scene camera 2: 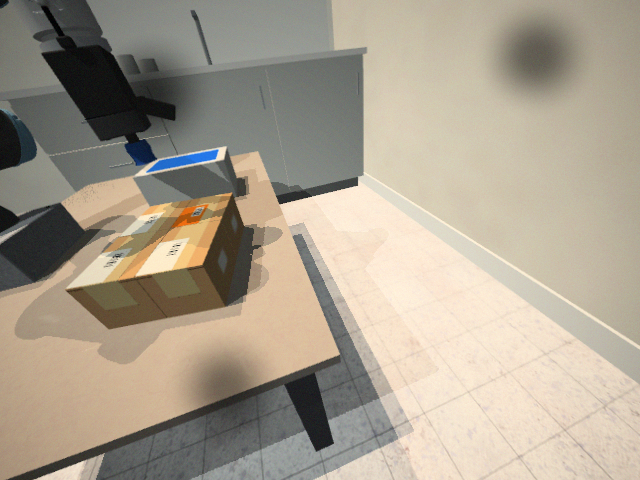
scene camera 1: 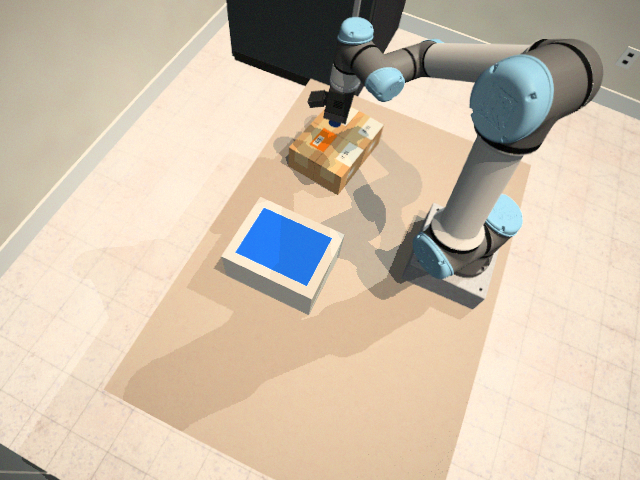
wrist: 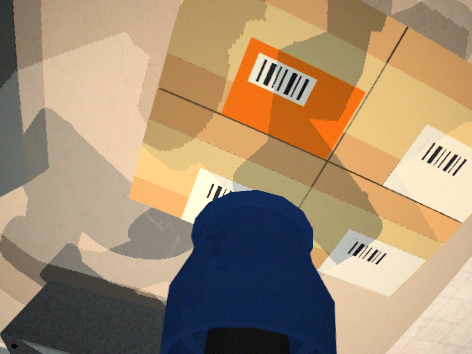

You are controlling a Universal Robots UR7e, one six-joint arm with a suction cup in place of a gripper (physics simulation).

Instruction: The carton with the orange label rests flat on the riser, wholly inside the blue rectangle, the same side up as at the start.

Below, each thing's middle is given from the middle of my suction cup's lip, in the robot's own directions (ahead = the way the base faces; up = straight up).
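Riser (scene camera 1: 289, 257), relative to my suction cup: 150 mm below it, 40 mm ahead of it, 370 mm to the left of it.
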